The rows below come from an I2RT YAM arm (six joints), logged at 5 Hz.
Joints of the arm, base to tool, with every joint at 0 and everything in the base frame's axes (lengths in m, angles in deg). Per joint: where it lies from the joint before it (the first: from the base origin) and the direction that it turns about. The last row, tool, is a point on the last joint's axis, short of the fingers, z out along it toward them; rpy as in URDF.
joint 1: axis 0 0 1 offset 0 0 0.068
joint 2: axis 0 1 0 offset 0.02 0.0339 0.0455
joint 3: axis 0 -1 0 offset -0.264 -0.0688 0
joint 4: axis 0 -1 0 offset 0.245 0.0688 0.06
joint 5: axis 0 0 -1 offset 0.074 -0.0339 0.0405
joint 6: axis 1 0 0 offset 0.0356 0 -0.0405
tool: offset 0 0 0 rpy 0 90 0
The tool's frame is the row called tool.
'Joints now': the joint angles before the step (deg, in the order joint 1, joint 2, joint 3, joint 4, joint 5, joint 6). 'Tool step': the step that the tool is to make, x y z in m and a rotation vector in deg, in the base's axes. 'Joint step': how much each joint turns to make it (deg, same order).
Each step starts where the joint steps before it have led.
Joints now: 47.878 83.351 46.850 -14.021 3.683 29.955
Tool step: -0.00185 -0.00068 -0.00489 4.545 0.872 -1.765
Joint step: -0.023 -0.458 -2.405 4.547 -1.661 3.737
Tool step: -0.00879 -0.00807 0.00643 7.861 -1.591 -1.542
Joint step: 0.000 -4.701 -4.524 6.644 -1.771 4.000
